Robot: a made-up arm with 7 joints. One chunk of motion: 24 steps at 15 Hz.
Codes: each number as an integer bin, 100 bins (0 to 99) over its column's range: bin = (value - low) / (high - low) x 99, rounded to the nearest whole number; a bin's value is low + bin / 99 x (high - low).
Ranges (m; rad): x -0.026..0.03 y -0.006..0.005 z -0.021..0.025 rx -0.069..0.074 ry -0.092..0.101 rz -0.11..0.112
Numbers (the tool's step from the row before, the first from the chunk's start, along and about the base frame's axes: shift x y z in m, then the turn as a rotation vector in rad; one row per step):
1: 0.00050 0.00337 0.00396 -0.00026 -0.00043 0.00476
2: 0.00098 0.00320 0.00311 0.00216 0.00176 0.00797
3: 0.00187 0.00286 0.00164 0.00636 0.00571 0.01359
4: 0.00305 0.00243 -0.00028 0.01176 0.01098 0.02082
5: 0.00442 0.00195 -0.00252 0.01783 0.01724 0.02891
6: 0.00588 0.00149 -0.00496 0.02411 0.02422 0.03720
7: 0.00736 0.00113 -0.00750 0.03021 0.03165 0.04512
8: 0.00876 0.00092 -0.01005 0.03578 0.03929 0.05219
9: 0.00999 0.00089 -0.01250 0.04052 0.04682 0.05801
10: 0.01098 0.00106 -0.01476 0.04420 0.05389 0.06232
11: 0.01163 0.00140 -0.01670 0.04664 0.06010 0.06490
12: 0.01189 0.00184 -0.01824 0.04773 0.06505 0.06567
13: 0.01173 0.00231 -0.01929 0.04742 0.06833 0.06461
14: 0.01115 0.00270 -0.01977 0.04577 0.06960 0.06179
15: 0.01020 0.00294 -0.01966 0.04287 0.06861 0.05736
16: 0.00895 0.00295 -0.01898 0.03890 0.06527 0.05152
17: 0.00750 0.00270 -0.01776 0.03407 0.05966 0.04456
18: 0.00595 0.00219 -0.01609 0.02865 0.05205 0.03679
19: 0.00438 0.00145 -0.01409 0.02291 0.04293 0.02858
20: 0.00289 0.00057 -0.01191 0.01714 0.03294 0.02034
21: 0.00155 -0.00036 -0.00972 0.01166 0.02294 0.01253
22: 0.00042 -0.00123 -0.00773 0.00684 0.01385 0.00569
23: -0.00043 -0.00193 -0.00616 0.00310 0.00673 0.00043
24: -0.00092 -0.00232 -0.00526 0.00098 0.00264 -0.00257
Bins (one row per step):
1: 47 84 54 48 47 51
2: 48 83 52 49 48 53
3: 49 80 49 52 50 55
4: 51 76 45 56 53 58
5: 54 72 40 60 56 62
6: 56 67 35 64 60 66
7: 59 64 29 69 63 69
8: 61 62 24 73 67 72
9: 64 62 18 76 71 75
10: 65 64 13 78 75 77
11: 67 67 9 80 78 78
12: 67 71 6 81 81 78
13: 67 75 4 81 82 78
14: 66 78 3 79 83 77
15: 64 80 3 77 82 75
16: 62 81 4 75 81 72
17: 59 78 7 71 78 69
18: 56 74 11 68 74 65
19: 54 67 15 64 69 62
20: 51 59 20 60 64 58
21: 49 51 24 56 59 55
22: 47 43 29 53 54 52
23: 45 37 32 50 51 49
24: 44 33 34 48 49 48

